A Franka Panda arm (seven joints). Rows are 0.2 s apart.
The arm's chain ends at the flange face. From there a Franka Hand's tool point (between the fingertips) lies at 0.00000 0.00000 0.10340 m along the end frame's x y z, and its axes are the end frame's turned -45 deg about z.
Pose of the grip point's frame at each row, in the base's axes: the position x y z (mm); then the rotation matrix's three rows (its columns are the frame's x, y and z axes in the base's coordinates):
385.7 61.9 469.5; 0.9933 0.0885 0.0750; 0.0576 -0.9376 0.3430; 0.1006 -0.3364 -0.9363
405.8 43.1 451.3; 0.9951 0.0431 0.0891; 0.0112 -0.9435 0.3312; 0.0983 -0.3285 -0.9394
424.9 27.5 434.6; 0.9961 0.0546 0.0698; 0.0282 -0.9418 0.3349; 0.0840 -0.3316 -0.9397
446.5 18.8 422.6; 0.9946 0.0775 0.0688; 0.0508 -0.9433 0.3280; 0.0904 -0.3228 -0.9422
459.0 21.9 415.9; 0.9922 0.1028 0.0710; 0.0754 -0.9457 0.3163; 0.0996 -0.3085 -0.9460
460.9 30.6 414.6; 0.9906 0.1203 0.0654; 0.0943 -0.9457 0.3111; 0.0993 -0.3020 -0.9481
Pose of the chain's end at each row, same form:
377.9 26.4 566.3; 0.7649 -0.6398 0.0750; -0.6223 -0.7037 0.3430; -0.1667 -0.3090 -0.9363
396.6 8.9 548.4; 0.7341 -0.6732 0.0891; -0.6592 -0.6751 0.3312; -0.1628 -0.3018 -0.9394
417.7 -7.1 531.8; 0.7430 -0.6657 0.0698; -0.6460 -0.6859 0.3349; -0.1751 -0.2939 -0.9397
439.4 -15.1 520.0; 0.7581 -0.6485 0.0688; -0.6311 -0.7029 0.3280; -0.1643 -0.2922 -0.9422
451.7 -10.8 513.7; 0.7743 -0.6289 0.0710; -0.6154 -0.7220 0.3163; -0.1477 -0.2886 -0.9460
454.1 -1.6 512.6; 0.7855 -0.6154 0.0654; -0.6020 -0.7354 0.3111; -0.1433 -0.2838 -0.9481

